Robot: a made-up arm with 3 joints. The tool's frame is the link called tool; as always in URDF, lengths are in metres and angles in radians. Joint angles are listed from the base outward.
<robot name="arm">
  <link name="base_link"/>
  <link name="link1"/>
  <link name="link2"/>
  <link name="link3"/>
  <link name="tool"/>
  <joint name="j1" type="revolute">
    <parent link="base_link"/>
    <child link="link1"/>
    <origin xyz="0.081 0.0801 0.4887" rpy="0 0 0"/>
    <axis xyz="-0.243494 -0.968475 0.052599"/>
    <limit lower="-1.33" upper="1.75"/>
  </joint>
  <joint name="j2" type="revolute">
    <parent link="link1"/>
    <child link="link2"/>
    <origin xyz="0.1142 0.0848 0.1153" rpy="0 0 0"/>
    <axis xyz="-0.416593 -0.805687 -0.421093"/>
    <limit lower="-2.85" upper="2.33"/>
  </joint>
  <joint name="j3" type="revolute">
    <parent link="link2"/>
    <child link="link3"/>
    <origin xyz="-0.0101 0.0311 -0.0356" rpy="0 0 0"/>
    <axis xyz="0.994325 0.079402 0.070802"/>
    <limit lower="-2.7" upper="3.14"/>
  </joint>
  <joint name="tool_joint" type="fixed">
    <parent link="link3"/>
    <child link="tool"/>
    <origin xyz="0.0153 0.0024 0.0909" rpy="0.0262 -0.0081 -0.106"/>
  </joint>
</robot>
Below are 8 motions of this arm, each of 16 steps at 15 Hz.
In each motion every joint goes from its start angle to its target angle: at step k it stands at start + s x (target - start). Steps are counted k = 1, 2, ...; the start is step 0. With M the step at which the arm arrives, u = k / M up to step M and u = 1 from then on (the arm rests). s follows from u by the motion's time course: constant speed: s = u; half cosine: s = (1 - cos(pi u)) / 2; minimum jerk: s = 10 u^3 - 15 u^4 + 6 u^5.
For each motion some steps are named. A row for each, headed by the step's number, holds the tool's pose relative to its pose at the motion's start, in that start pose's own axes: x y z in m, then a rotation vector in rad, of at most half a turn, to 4 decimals.
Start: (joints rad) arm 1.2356 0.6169 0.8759
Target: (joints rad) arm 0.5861 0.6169 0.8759
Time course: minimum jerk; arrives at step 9
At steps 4, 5, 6, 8, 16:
4: 0.0221 -0.0267 -0.0289 -0.0010 0.1888 -0.1754
5: 0.0294 -0.0419 -0.0453 -0.0015 0.2871 -0.2667
6: 0.0334 -0.0561 -0.0606 -0.0019 0.3760 -0.3493
8: 0.0349 -0.0715 -0.0771 -0.0024 0.4704 -0.4369
16: 0.0349 -0.0724 -0.0781 -0.0024 0.4759 -0.4420

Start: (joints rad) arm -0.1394 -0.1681 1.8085
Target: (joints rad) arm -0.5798 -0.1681 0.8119
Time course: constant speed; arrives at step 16
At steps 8, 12, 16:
8: 0.0147 0.0224 0.0064 -0.3868 -0.1005 -0.2261
12: 0.0274 0.0298 0.0049 -0.5838 -0.1127 -0.3442
16: 0.0430 0.0332 0.0007 -0.7818 -0.0983 -0.4605

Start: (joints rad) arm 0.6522 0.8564 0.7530
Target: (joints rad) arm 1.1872 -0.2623 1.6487
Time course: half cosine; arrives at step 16
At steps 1, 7, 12, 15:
1: 0.0001 -0.0006 0.0006 0.0128 0.0069 0.0005
7: 0.0020 -0.0225 0.0121 0.5230 0.2987 0.0053
12: -0.0142 -0.0340 -0.0020 1.0586 0.6631 -0.0570
15: -0.0247 -0.0339 -0.0090 1.2060 0.7789 -0.0976

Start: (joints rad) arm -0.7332 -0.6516 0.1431
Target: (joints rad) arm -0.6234 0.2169 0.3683
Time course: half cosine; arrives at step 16
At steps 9, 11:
9: -0.0285 0.0026 -0.0086 -0.0655 -0.5081 -0.0889
11: -0.0365 0.0033 -0.0130 -0.0850 -0.6640 -0.1023

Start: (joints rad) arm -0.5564 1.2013 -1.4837
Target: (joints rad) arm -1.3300 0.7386 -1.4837
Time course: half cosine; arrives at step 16
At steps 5, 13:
5: -0.0284 0.0133 0.0084 0.0517 -0.0700 0.2509
13: -0.1128 0.0202 0.0212 0.2016 -0.2315 1.0494

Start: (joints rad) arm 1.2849 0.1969 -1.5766
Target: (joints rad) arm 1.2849 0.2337 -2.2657
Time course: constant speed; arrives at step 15
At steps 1, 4, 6, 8, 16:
1: -0.0006 0.0042 -0.0003 -0.0464 -0.0078 -0.0046
4: -0.0021 0.0167 -0.0024 -0.1855 -0.0307 -0.0182
6: -0.0030 0.0248 -0.0047 -0.2784 -0.0456 -0.0270
8: -0.0038 0.0327 -0.0079 -0.3713 -0.0601 -0.0356
16: -0.0053 0.0576 -0.0243 -0.6972 -0.1086 -0.0638

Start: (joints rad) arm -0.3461 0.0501 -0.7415
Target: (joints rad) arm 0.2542 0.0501 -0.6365
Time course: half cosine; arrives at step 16
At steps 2, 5, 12, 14, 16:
2: -0.0031 -0.0014 0.0020 0.0013 -0.0174 -0.0133
5: -0.0189 -0.0075 0.0110 0.0077 -0.1026 -0.0769
12: -0.0809 -0.0191 0.0307 0.0290 -0.4036 -0.2822
14: -0.0924 -0.0196 0.0322 0.0322 -0.4567 -0.3154
16: -0.0964 -0.0196 0.0326 0.0334 -0.4754 -0.3269

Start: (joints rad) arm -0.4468 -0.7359 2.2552
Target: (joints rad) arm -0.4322 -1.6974 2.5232
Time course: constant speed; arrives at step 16
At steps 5, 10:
5: -0.0153 -0.0242 -0.0101 0.2555 -0.0233 -0.2327
10: -0.0369 -0.0412 -0.0262 0.5116 -0.0686 -0.4613

